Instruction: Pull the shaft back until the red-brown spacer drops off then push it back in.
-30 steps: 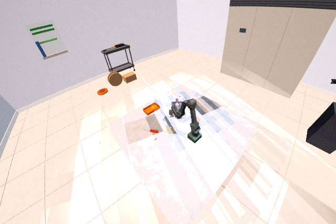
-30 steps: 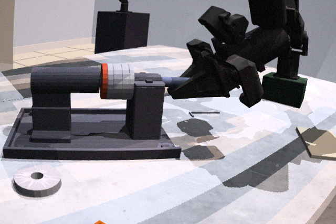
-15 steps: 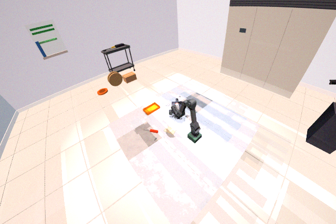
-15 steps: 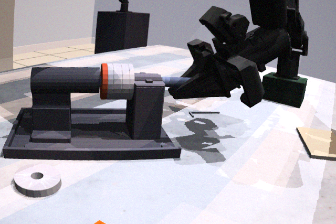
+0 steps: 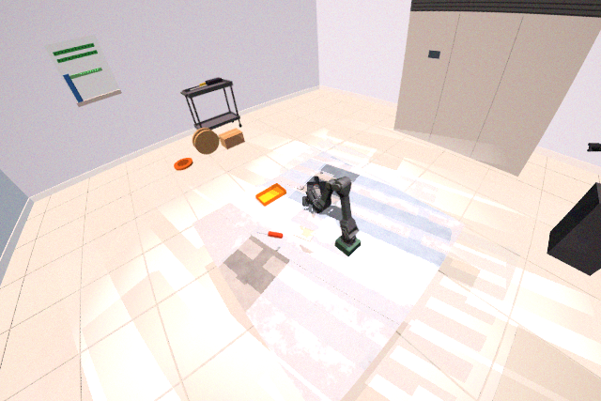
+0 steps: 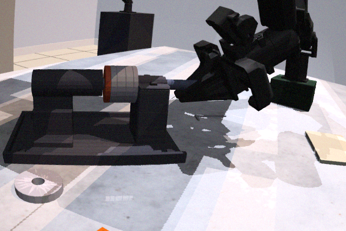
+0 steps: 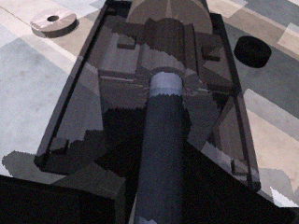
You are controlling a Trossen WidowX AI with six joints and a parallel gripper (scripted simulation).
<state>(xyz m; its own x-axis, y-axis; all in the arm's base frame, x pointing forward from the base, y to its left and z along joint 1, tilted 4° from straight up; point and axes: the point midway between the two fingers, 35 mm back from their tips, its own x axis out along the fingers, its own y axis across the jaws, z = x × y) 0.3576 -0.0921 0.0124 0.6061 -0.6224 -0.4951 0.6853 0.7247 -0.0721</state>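
My gripper tip is 3 cm to the left of the blue-grey shaft, 3 cm short of it and 2 cm below it. The rest, counted from my gripper tip: grey washer: 22 cm ahead, 6 cm below, 3 cm to the right; black ring: 19 cm to the right, 5 cm below, 5 cm ahead; red-brown spacer: 7 cm to the right, 7 cm ahead, 2 cm above.
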